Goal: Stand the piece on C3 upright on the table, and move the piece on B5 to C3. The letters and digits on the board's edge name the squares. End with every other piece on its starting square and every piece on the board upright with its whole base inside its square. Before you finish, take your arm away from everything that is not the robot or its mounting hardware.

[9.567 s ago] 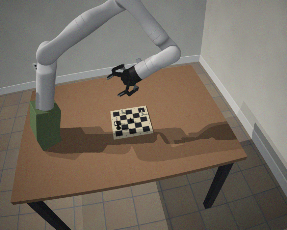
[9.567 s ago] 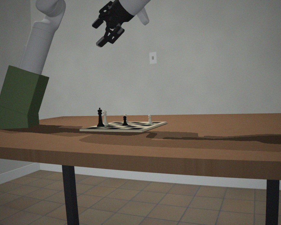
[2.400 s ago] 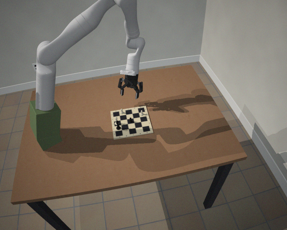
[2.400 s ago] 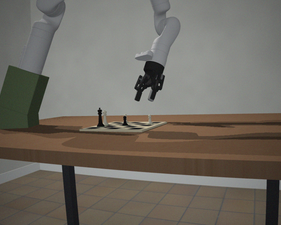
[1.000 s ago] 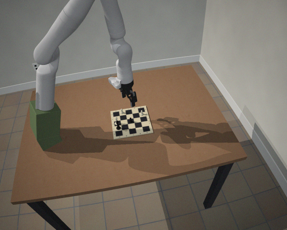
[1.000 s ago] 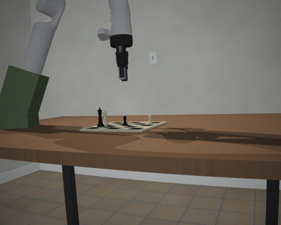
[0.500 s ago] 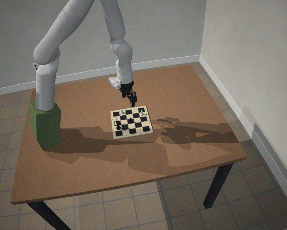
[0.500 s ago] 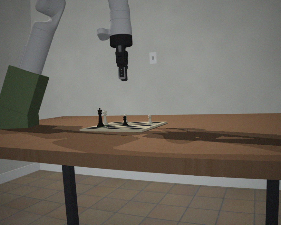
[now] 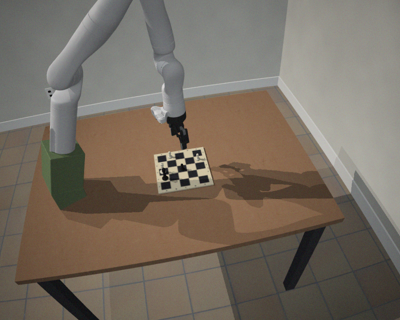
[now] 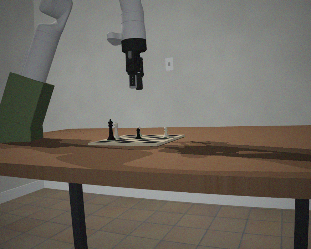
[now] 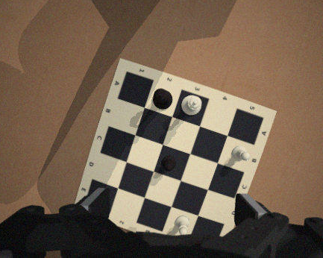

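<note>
Now: the black pawn 140 mm below my hand. Also, from my hand: tall white piece: 80 mm behind, 10 mm to the left, 130 mm below; chessboard: 160 mm below; black king: 80 mm behind, 30 mm to the right, 120 mm below.
</note>
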